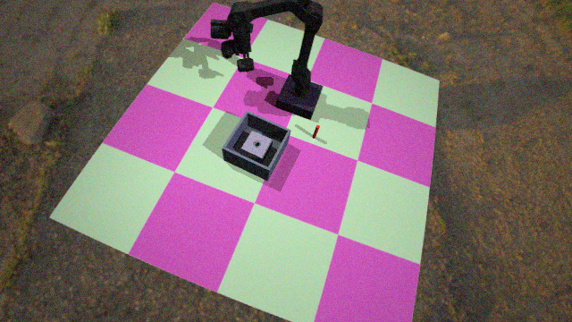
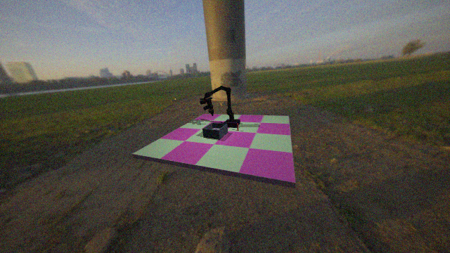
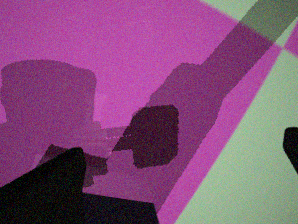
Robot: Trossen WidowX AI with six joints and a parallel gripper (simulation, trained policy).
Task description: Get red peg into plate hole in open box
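My gripper tip is now 110 mm short of the red peg, 380 mm to the right of it and 90 mm above it. Also, from my gripper tip: light grey plate (290 mm ahead, 200 mm to the left, 90 mm below); grey box (290 mm ahead, 200 mm to the left, 110 mm below).
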